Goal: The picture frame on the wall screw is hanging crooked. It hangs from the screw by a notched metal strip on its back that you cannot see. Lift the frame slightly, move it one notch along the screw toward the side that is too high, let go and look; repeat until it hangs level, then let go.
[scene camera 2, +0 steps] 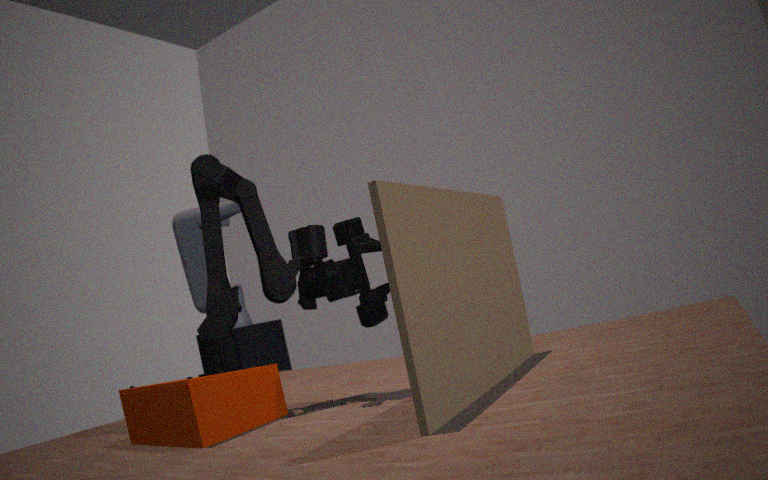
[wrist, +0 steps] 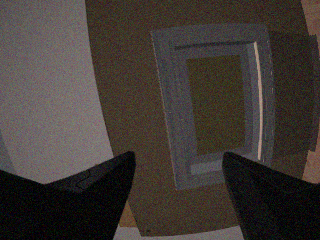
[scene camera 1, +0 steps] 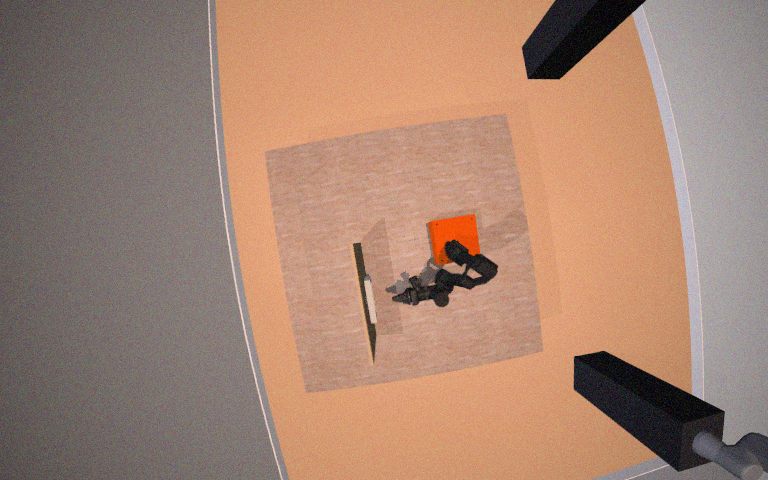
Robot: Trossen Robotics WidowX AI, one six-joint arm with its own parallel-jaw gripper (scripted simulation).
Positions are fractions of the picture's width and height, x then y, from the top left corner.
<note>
In view: my gripper (scene camera 2: 0.53, 0.55), a picture frame (wrist: 0.68, 0.34) and a wall panel (scene camera 1: 0.46, 0.52).
My gripper shows as well in the wrist view (wrist: 0.56, 0.66). The wall panel shows as well in the wrist view (wrist: 0.39, 0.24). Scene camera 2 misses the picture frame, which is hidden by the wall panel.
</note>
